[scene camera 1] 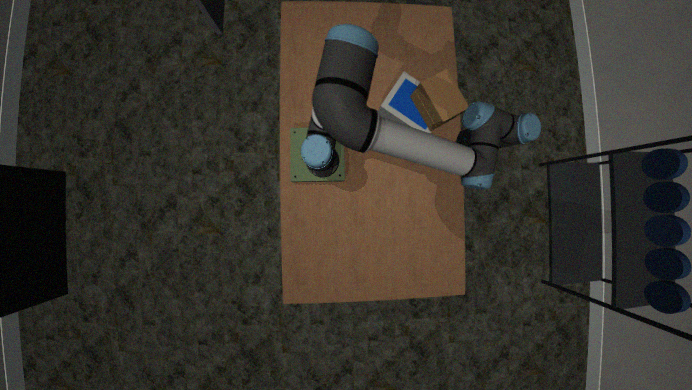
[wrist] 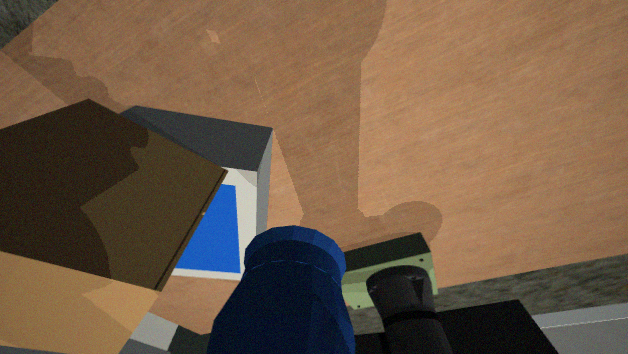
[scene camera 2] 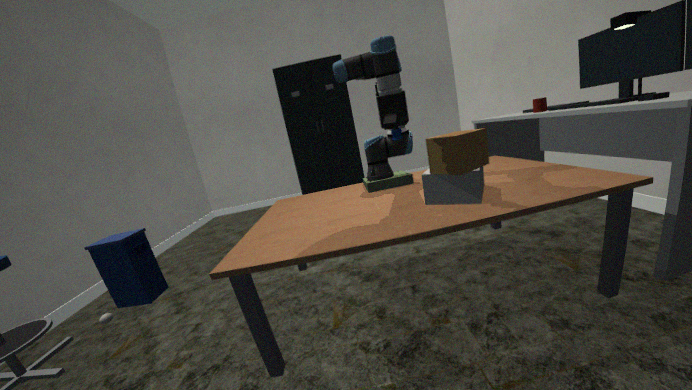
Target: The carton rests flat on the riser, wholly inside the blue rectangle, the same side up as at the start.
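Suction cup (wrist: 291, 288) carrying nothing. Brown carton (scene camera 2: 457, 153), (scene camera 1: 438, 99), (wrist: 104, 208) in sight. My cup 24 cm from the middle of the carton. Grey riser (scene camera 2: 439, 189) visible.
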